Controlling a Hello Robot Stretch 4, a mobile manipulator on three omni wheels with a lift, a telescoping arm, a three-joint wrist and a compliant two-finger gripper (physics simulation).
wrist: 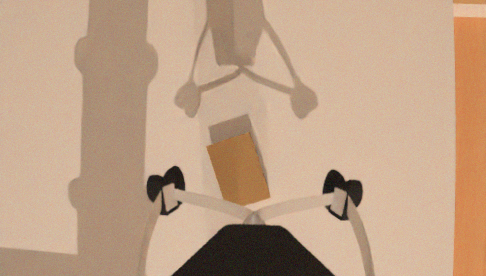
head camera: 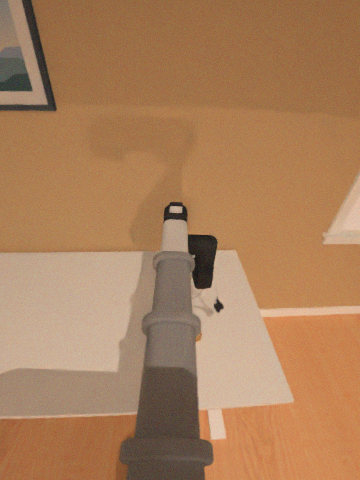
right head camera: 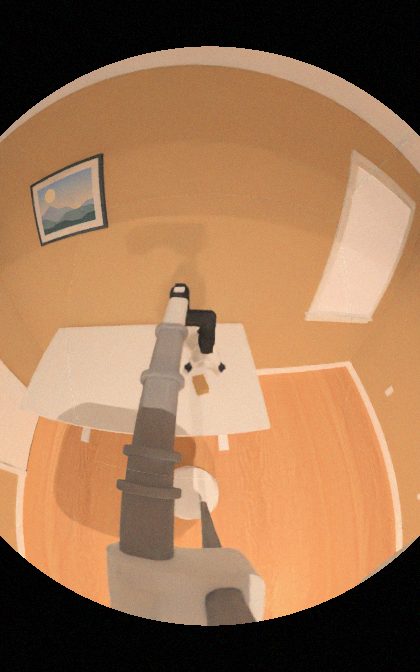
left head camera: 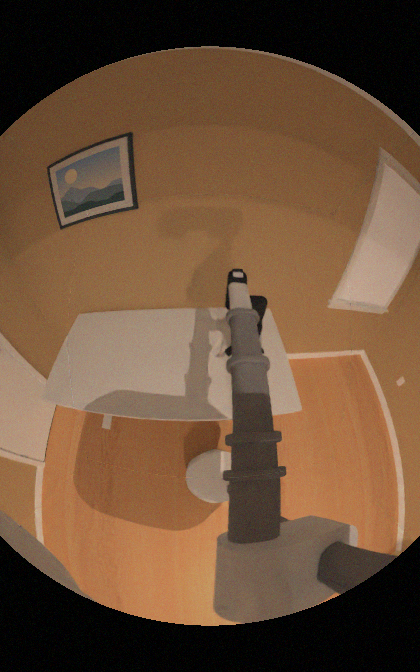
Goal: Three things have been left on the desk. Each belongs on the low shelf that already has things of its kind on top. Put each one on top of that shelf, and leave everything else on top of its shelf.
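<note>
A small brown-orange block lies on the white desk, near its right end. In the head camera view most of the block is hidden behind my arm. My gripper is open and empty, pointing down above the desk. In the wrist view the block shows between and a little ahead of the two spread fingertips, tilted slightly, with no finger touching it. The low shelves and the other two things of the task do not show in these views.
The tan wall stands behind the desk, with a framed picture at left and a white window-like panel at right. A round white object is on the wooden floor before the desk.
</note>
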